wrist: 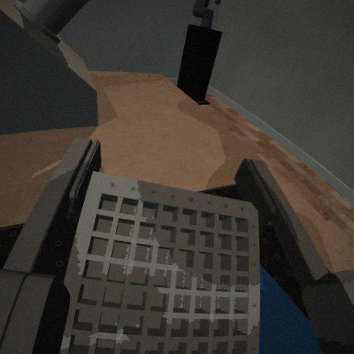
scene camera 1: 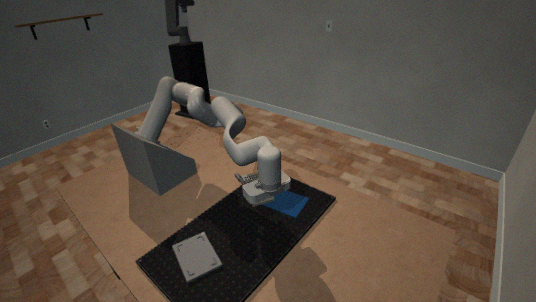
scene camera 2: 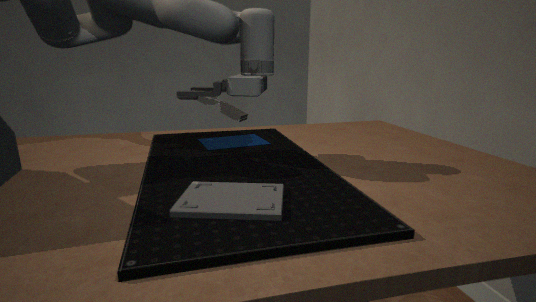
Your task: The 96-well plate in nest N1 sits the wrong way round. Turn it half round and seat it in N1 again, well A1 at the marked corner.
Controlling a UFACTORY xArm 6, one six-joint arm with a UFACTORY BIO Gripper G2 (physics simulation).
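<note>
The 96-well plate (scene camera 1: 250,177) (scene camera 2: 234,111) (wrist: 170,265) is a grey grid of square wells. It is held between the fingers of my gripper (scene camera 2: 186,92) (wrist: 167,162), clear above the black board, and tilted: in scene camera 2 its near end hangs lower than the fingers. The gripper is shut on it. Well A1 cannot be made out. A pale grey nest (scene camera 1: 196,257) (scene camera 2: 230,201), which I take to be N1, has a raised bracket at each corner and no plate on it. Its corner mark cannot be told. The gripper is beyond the nest, near the blue patch.
The black board (scene camera 1: 235,232) (scene camera 2: 310,220) carries the nest at its near part and a flat blue patch (scene camera 1: 291,205) (scene camera 2: 235,142) (wrist: 285,315) at its far part. The arm's grey wedge-shaped base (scene camera 1: 165,167) (wrist: 45,90) stands left of the board. A black pedestal (scene camera 1: 190,67) (wrist: 200,62) stands farther back.
</note>
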